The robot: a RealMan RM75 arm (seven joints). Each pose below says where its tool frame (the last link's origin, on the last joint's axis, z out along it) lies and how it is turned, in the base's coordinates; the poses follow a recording.
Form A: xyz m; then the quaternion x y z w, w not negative.
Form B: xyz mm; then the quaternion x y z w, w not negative. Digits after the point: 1 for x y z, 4 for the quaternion.
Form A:
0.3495 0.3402 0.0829 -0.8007 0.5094 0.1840 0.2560
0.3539 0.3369 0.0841 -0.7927 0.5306 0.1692 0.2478
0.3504 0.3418 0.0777 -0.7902 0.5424 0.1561 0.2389
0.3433 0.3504 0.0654 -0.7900 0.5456 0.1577 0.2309
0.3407 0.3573 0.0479 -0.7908 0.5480 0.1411 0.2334
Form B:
349.5 340.2 82.9 -0.8007 0.5094 0.1840 0.2560
353.9 336.9 84.1 -0.7927 0.5306 0.1692 0.2478
350.4 341.8 77.7 -0.7902 0.5424 0.1561 0.2389
343.3 350.4 65.4 -0.7900 0.5456 0.1577 0.2309
340.7 357.3 47.9 -0.7908 0.5480 0.1411 0.2334

